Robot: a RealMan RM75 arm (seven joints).
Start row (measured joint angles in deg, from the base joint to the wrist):
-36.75, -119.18, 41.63, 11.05, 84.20, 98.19, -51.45
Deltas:
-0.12, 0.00, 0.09, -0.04, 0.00, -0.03, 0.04
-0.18, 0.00, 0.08, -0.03, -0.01, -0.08, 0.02
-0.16, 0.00, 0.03, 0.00, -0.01, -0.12, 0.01
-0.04, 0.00, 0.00, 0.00, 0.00, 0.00, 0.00
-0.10, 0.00, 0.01, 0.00, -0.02, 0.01, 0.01
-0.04, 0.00, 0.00, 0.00, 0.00, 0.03, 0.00
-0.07, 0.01, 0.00, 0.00, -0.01, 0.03, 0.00
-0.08, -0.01, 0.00, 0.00, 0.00, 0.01, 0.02
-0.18, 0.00, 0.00, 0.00, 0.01, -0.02, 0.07
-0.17, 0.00, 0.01, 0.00, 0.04, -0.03, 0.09
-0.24, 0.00, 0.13, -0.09, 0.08, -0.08, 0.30
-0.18, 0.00, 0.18, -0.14, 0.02, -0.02, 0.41
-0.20, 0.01, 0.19, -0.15, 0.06, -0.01, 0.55
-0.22, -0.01, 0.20, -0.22, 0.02, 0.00, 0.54
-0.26, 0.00, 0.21, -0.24, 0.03, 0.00, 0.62
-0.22, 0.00, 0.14, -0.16, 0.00, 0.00, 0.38
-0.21, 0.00, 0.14, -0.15, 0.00, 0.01, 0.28
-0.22, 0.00, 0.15, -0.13, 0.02, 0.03, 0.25
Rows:
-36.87, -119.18, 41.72, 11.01, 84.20, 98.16, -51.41
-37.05, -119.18, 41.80, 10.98, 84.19, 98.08, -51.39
-37.21, -119.18, 41.83, 10.98, 84.18, 97.96, -51.38
-37.25, -119.18, 41.83, 10.98, 84.18, 97.96, -51.38
-37.35, -119.18, 41.84, 10.98, 84.16, 97.97, -51.37
-37.39, -119.18, 41.84, 10.98, 84.16, 98.00, -51.37
-37.46, -119.17, 41.84, 10.98, 84.15, 98.03, -51.37
-37.54, -119.18, 41.84, 10.98, 84.15, 98.04, -51.35
-37.72, -119.18, 41.84, 10.98, 84.16, 98.02, -51.28
-37.89, -119.18, 41.85, 10.98, 84.20, 97.99, -51.19
-38.13, -119.18, 41.98, 10.89, 84.28, 97.91, -50.89
-38.31, -119.18, 42.16, 10.75, 84.30, 97.89, -50.48
-38.51, -119.17, 42.35, 10.60, 84.36, 97.88, -49.93
-38.73, -119.18, 42.55, 10.38, 84.38, 97.88, -49.39
-38.99, -119.18, 42.76, 10.14, 84.41, 97.88, -48.77
-39.21, -119.18, 42.90, 9.98, 84.41, 97.88, -48.39
-39.42, -119.18, 43.04, 9.83, 84.41, 97.89, -48.11
-39.64, -119.18, 43.19, 9.70, 84.43, 97.92, -47.86

